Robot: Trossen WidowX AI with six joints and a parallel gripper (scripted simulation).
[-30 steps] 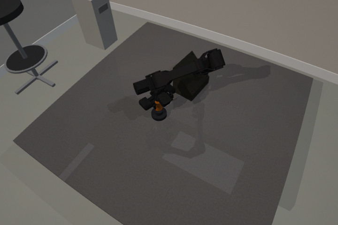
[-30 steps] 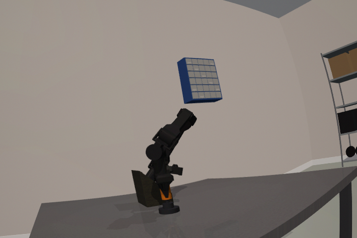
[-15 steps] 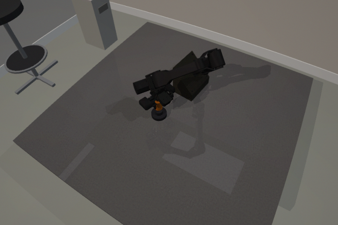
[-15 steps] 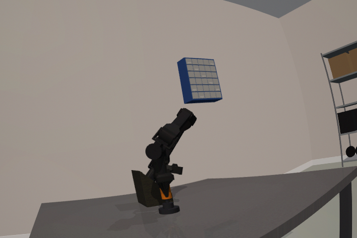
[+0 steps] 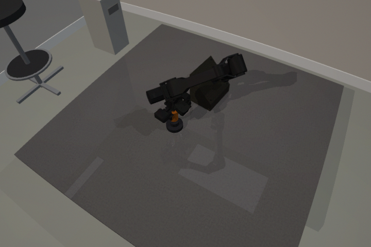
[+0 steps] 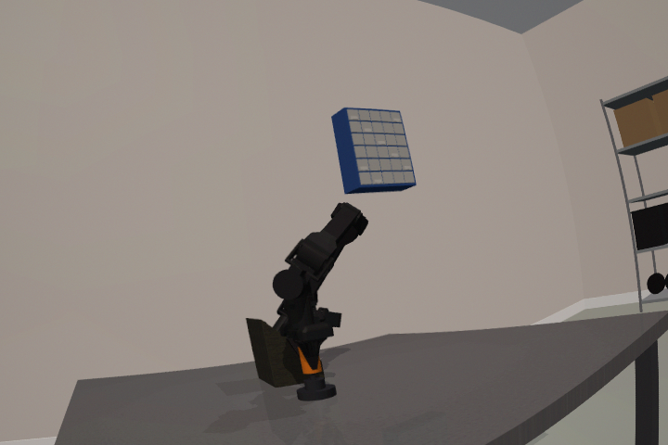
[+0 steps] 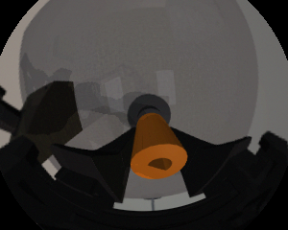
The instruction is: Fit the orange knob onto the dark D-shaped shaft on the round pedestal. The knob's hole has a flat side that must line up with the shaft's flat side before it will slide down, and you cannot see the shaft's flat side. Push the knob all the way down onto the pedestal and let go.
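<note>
Now: gripper tip 2 cm below the orange knob. From my gripper tip the other things lie so: pedestal: 4 cm below.
</note>
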